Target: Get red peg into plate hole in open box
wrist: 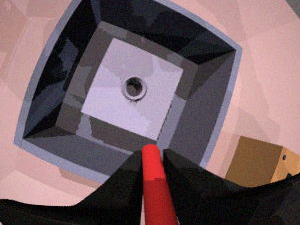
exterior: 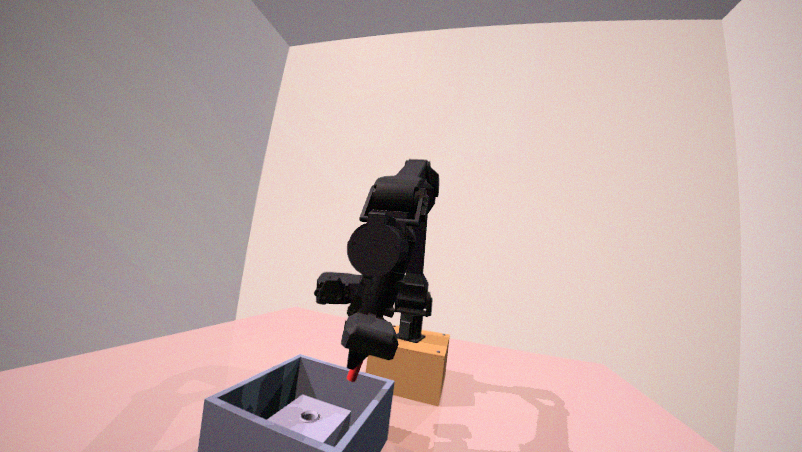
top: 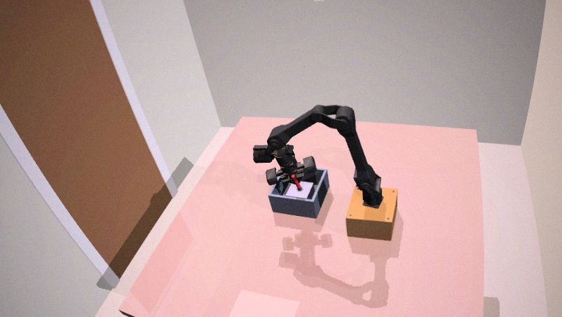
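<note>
Right now my gripper tip is 10 mm to the right of the red peg and 20 mm below it. Round my gripper tip: grey-blue box: 30 mm ahead, 40 mm to the right, 110 mm below; pale plate: 30 mm ahead, 40 mm to the right, 90 mm below.
</note>
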